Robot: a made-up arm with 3 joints. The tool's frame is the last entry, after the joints. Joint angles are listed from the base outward.
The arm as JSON. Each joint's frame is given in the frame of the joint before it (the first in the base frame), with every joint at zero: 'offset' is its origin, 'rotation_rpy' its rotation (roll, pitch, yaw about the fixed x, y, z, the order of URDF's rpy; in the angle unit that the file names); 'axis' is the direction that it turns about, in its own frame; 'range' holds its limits. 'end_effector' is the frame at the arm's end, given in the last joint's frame.
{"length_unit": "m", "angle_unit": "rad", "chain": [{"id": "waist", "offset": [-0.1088, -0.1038, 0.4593], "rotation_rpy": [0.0, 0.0, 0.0], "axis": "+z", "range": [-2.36, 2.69]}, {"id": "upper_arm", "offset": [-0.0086, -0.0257, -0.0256], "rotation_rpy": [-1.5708, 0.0, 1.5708], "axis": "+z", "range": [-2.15, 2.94]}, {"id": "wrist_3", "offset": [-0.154, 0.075, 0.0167], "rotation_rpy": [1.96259, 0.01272, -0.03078], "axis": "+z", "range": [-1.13, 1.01]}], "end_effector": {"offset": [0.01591, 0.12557, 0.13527], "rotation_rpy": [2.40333, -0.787, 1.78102]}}
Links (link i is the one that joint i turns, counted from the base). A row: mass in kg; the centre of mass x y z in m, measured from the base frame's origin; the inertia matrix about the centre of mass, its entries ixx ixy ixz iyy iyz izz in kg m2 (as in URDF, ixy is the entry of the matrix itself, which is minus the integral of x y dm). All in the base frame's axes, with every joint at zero. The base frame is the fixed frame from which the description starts. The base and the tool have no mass.
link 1: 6.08; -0.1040 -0.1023 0.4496; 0.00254 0 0 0.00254 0 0.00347
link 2: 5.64; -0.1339 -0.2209 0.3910; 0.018 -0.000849 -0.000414 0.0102 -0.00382 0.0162
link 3: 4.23; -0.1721 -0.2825 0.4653; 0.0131 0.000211 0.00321 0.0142 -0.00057 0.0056
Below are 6 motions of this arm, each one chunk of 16 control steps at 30 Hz.
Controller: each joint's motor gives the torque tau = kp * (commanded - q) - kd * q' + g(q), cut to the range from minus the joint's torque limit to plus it. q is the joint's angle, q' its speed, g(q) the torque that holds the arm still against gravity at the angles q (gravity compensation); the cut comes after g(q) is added. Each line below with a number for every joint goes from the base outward.
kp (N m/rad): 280 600 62
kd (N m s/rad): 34 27 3.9
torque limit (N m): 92 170 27
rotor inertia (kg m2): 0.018 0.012 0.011
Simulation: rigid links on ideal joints. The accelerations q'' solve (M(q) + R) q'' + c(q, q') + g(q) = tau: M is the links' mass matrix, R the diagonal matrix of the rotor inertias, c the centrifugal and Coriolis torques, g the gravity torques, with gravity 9.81 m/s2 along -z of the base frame. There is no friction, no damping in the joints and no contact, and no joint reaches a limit. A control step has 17 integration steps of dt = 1/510 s. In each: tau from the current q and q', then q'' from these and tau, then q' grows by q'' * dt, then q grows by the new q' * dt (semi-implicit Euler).
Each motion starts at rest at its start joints. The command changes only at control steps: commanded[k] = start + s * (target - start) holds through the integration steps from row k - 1 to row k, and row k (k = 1, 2, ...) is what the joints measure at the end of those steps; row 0 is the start. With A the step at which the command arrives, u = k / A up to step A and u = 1 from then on. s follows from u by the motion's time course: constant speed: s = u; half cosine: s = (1 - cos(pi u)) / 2; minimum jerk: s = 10 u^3 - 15 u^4 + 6 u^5; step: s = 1 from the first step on.
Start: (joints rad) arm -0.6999 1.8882 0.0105
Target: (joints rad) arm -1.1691 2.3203 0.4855
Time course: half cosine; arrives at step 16
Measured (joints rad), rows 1 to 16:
1: -0.7009 1.8903 0.0123
2: -0.7048 1.8976 0.0187
3: -0.7129 1.9116 0.0315
4: -0.7262 1.9326 0.0513
5: -0.7448 1.9600 0.0780
6: -0.7687 1.9928 0.1108
7: -0.7976 2.0299 0.1487
8: -0.8305 2.0699 0.1904
9: -0.8666 2.1112 0.2342
10: -0.9047 2.1522 0.2784
11: -0.9434 2.1915 0.3215
12: -0.9815 2.2274 0.3618
13: -1.0175 2.2586 0.3977
14: -1.0502 2.2838 0.4280
15: -1.0783 2.3022 0.4513
16: -1.1008 2.3129 0.4670

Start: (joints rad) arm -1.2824 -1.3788 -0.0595
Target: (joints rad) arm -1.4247 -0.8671 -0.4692
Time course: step
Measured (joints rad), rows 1 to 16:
1: -1.3226 -1.1332 -0.1596
2: -1.3422 -0.9759 -0.3036
3: -1.3607 -0.9118 -0.3878
4: -1.3757 -0.8857 -0.4295
5: -1.3874 -0.8749 -0.4496
6: -1.3965 -0.8704 -0.4594
7: -1.4033 -0.8685 -0.4643
8: -1.4086 -0.8677 -0.4667
9: -1.4125 -0.8674 -0.4679
10: -1.4155 -0.8672 -0.4685
11: -1.4178 -0.8672 -0.4688
12: -1.4195 -0.8671 -0.4690
13: -1.4207 -0.8671 -0.4691
14: -1.4217 -0.8671 -0.4691
15: -1.4224 -0.8671 -0.4692
16: -1.4230 -0.8671 -0.4692

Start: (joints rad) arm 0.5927 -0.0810 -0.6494
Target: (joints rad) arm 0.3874 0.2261 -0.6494
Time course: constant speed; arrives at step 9
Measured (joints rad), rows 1 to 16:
1: 0.5877 -0.0635 -0.6491
2: 0.5782 -0.0365 -0.6491
3: 0.5655 -0.0055 -0.6491
4: 0.5502 0.0273 -0.6490
5: 0.5331 0.0609 -0.6490
6: 0.5145 0.0948 -0.6489
7: 0.4949 0.1288 -0.6488
8: 0.4744 0.1628 -0.6487
9: 0.4534 0.1969 -0.6487
10: 0.4368 0.2135 -0.6491
11: 0.4244 0.2207 -0.6493
12: 0.4152 0.2238 -0.6493
13: 0.4082 0.2251 -0.6493
14: 0.4030 0.2257 -0.6493
15: 0.3991 0.2259 -0.6493
16: 0.3962 0.2260 -0.6493

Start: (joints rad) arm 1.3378 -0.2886 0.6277
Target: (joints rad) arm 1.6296 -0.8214 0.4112
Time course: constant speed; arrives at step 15
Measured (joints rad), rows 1 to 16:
1: 1.3421 -0.3056 0.6185
2: 1.3500 -0.3339 0.6086
3: 1.3608 -0.3668 0.5981
4: 1.3739 -0.4014 0.5866
5: 1.3886 -0.4366 0.5741
6: 1.4045 -0.4720 0.5610
7: 1.4213 -0.5074 0.5473
8: 1.4388 -0.5429 0.5334
9: 1.4568 -0.5784 0.5193
10: 1.4751 -0.6139 0.5051
11: 1.4938 -0.6494 0.4908
12: 1.5126 -0.6849 0.4765
13: 1.5316 -0.7204 0.4621
14: 1.5507 -0.7559 0.4477
15: 1.5699 -0.7914 0.4333
16: 1.5842 -0.8096 0.4271

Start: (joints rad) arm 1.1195 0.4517 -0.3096
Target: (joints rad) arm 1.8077 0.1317 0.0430
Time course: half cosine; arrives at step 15
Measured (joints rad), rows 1 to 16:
1: 1.1211 0.4500 -0.3085
2: 1.1273 0.4438 -0.3038
3: 1.1404 0.4321 -0.2936
4: 1.1619 0.4146 -0.2773
5: 1.1922 0.3919 -0.2550
6: 1.2311 0.3649 -0.2274
7: 1.2776 0.3347 -0.1957
8: 1.3305 0.3026 -0.1611
9: 1.3878 0.2700 -0.1252
10: 1.4475 0.2384 -0.0896
11: 1.5071 0.2091 -0.0558
12: 1.5644 0.1834 -0.0253
13: 1.6169 0.1624 0.0005
14: 1.6624 0.1471 0.0205
15: 1.6991 0.1381 0.0338
16: 1.7268 0.1341 0.0408

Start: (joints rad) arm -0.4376 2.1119 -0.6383
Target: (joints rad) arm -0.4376 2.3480 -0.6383
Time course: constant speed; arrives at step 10
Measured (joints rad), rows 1 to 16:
1: -0.4374 2.1240 -0.6379
2: -0.4374 2.1427 -0.6379
3: -0.4375 2.1641 -0.6380
4: -0.4375 2.1868 -0.6380
5: -0.4376 2.2101 -0.6381
6: -0.4376 2.2335 -0.6381
7: -0.4377 2.2570 -0.6382
8: -0.4377 2.2806 -0.6382
9: -0.4377 2.3042 -0.6382
10: -0.4377 2.3278 -0.6382
11: -0.4379 2.3393 -0.6386
12: -0.4379 2.3442 -0.6387
13: -0.4379 2.3464 -0.6386
14: -0.4378 2.3473 -0.6385
15: -0.4378 2.3477 -0.6384
16: -0.4377 2.3479 -0.6384

